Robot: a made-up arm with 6 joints. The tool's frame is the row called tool.
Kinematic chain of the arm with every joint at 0, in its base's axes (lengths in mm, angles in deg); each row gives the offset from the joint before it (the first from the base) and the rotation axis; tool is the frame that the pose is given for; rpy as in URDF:
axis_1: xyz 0 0 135.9 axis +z
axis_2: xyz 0 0 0 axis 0.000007 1 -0.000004
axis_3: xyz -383.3 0 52.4 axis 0.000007 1 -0.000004
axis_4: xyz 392.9 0 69.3 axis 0.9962 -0.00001 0.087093
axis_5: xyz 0 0 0 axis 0.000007 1 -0.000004
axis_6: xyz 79.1 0 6.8 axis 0.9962 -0.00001 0.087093
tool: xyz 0 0 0 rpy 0 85 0
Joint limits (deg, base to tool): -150..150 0..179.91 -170..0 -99.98..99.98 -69.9..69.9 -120..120
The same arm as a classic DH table. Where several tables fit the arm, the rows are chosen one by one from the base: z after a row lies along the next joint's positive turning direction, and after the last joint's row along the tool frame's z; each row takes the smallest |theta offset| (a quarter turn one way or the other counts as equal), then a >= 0, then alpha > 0; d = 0 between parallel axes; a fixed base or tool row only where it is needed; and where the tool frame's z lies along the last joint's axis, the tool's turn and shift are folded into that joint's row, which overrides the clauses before.
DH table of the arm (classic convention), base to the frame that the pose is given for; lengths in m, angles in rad. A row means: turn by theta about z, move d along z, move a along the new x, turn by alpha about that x. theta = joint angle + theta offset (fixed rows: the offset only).
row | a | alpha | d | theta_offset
axis_1 | 0 | -1.5708 | 0.1359 | 0
axis_2 | -0.3869 | 0 | 0 | 0.1359
axis_3 | -0.0348 | 1.5708 | 0 | 1.3477
axis_4 | 0 | -1.5708 | 0.3974 | 0
axis_5 | 0.0001 | 1.5708 | 0 | 0
axis_6 | 0 | 0 | 0.0794 | 0
Joint limits (rad, base to tool): -2.618..2.618 0..3.14 -2.9671..0 -1.745..1.745 -1.22..1.22 -2.0944..2.0944

